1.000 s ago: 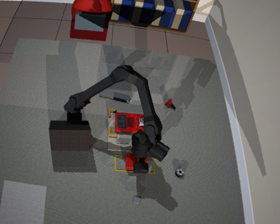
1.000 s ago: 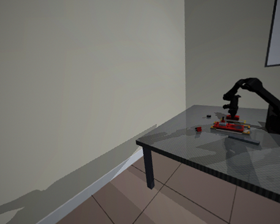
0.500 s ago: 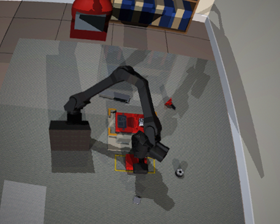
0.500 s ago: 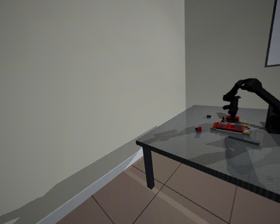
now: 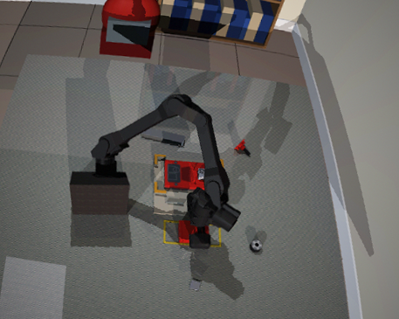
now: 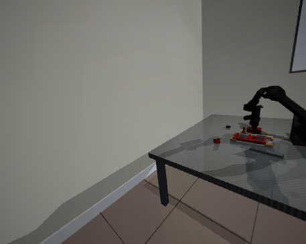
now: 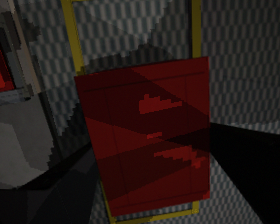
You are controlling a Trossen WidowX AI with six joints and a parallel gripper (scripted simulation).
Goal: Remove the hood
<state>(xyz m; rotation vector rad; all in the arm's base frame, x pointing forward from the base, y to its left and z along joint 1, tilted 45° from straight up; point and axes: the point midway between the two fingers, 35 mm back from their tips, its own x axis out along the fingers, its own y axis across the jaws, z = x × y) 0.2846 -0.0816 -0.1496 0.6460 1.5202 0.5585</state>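
The red hood lies 1 cm above my gripper tip. The rest, counted from my gripper tip: grey flat bar 7 cm behind, 39 cm to the left, 1 cm below; wheel 21 cm ahead, 6 cm to the right, 1 cm below.
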